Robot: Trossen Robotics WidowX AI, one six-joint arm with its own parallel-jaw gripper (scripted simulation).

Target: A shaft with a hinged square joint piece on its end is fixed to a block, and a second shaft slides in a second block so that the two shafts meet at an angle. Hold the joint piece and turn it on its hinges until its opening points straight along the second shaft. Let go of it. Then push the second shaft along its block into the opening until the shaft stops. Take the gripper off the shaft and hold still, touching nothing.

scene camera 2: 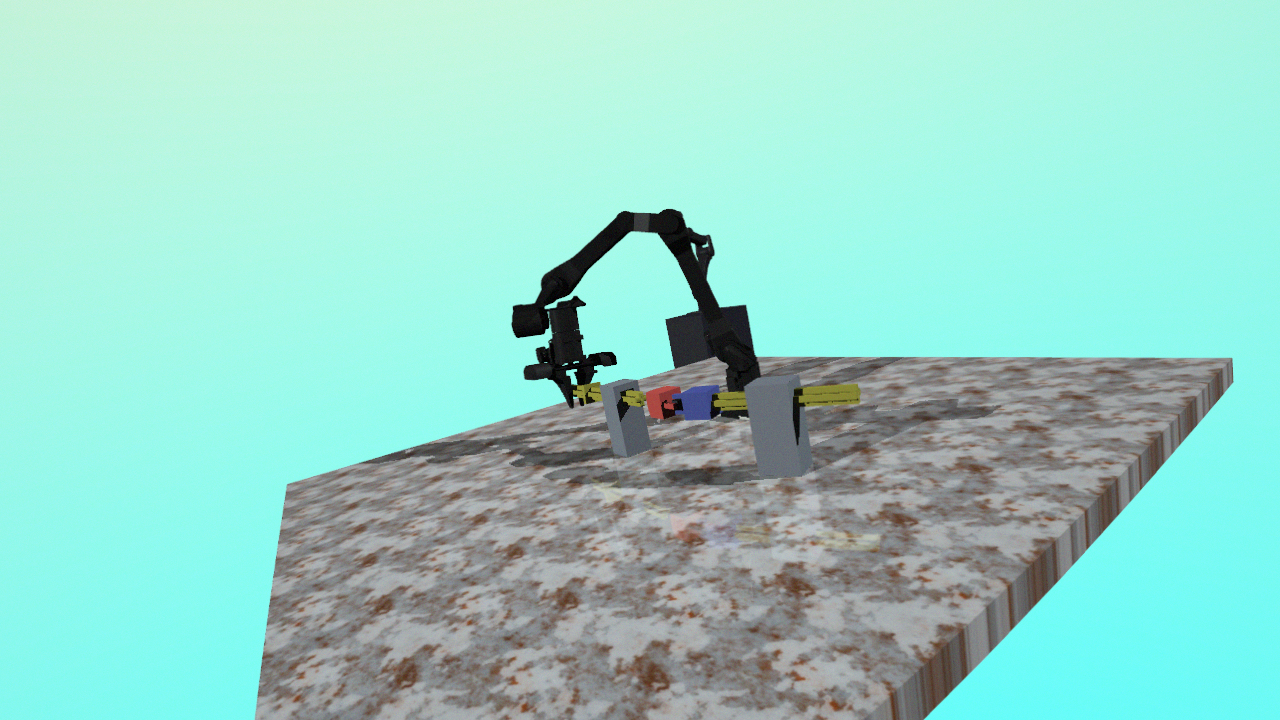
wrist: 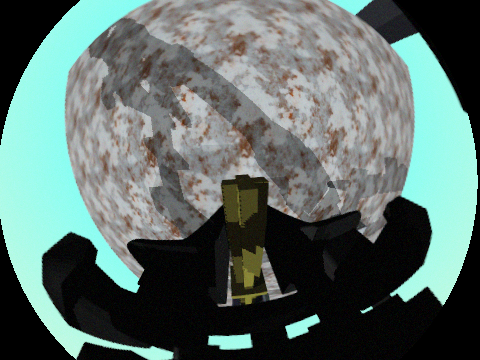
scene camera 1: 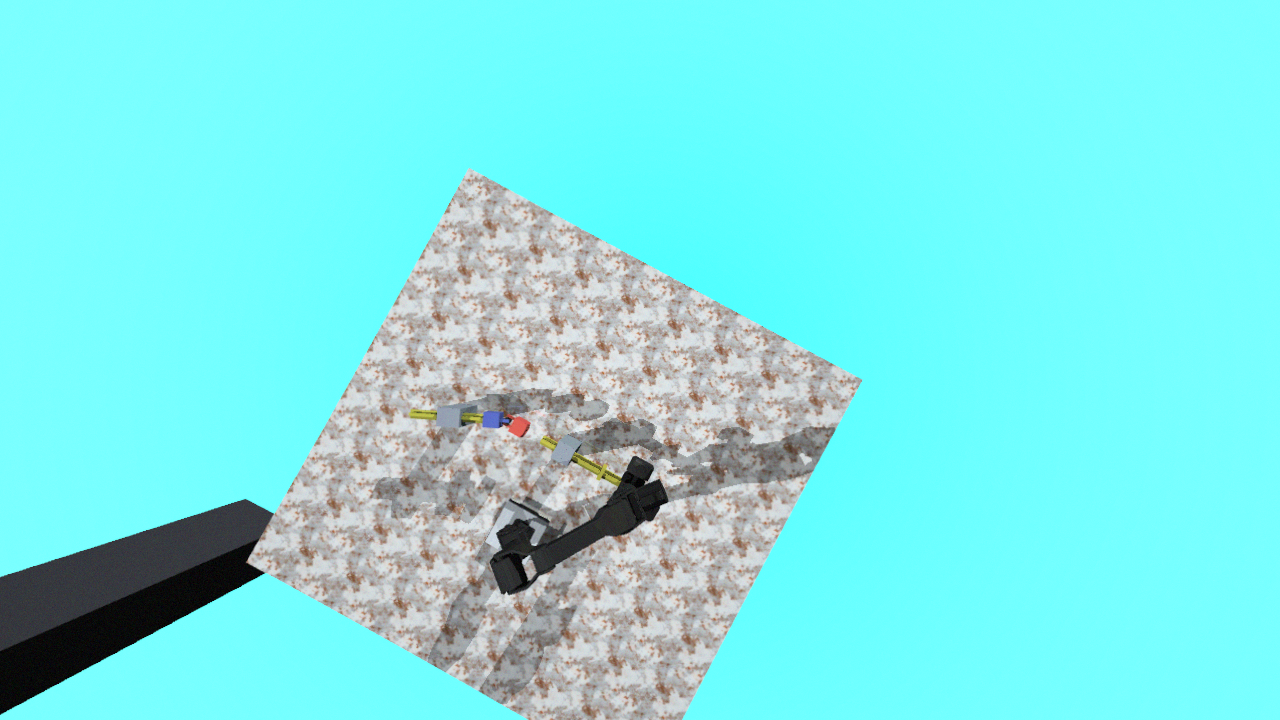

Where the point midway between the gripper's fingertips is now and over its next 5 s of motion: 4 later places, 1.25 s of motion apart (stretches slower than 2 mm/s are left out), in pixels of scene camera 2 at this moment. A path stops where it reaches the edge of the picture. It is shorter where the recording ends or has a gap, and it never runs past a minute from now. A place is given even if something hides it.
My gripper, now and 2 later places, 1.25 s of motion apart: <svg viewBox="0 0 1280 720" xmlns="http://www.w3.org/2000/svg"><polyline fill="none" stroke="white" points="577,407 583,407 594,409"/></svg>
